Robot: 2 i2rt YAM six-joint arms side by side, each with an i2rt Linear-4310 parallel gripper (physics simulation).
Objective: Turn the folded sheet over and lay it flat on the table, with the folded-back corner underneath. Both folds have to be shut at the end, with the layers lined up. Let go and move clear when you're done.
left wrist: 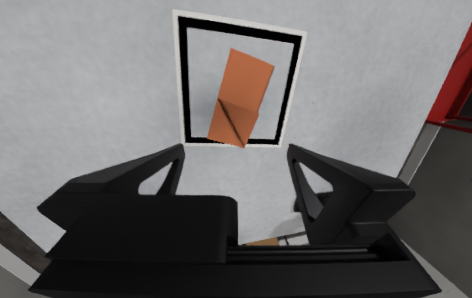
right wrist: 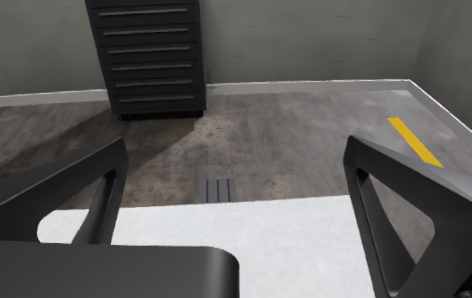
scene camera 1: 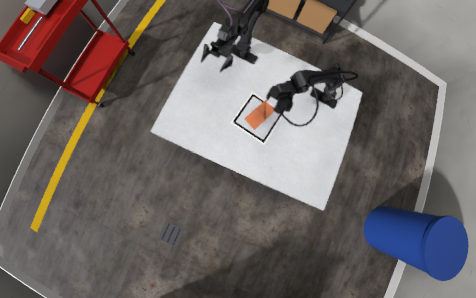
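The folded orange sheet (scene camera 1: 257, 118) (left wrist: 245, 82) lies on the white table (scene camera 1: 200, 112) (left wrist: 115, 75) as a narrow strip. In the left wrist view a dark diagonal line and a crease mark the folded-back corner, on top at the strip's lower end. That end overlaps the black square outline (scene camera 1: 249, 131) (left wrist: 185, 90); the rest lies inside it. My left gripper (left wrist: 235, 149) is open and empty above the table near the folded-corner end; in scene camera 1 its arm hides part of that end. My right gripper (scene camera 1: 214, 65) (right wrist: 235, 148) is open and empty, away from the sheet.
In scene camera 1 a red cart (scene camera 1: 47, 78) stands at the upper left, a blue bin (scene camera 1: 400, 237) at the lower right, and a dark shelf with brown boxes (scene camera 1: 316, 16) at the top. A dark drawer cabinet (right wrist: 152, 57) shows in the right wrist view.
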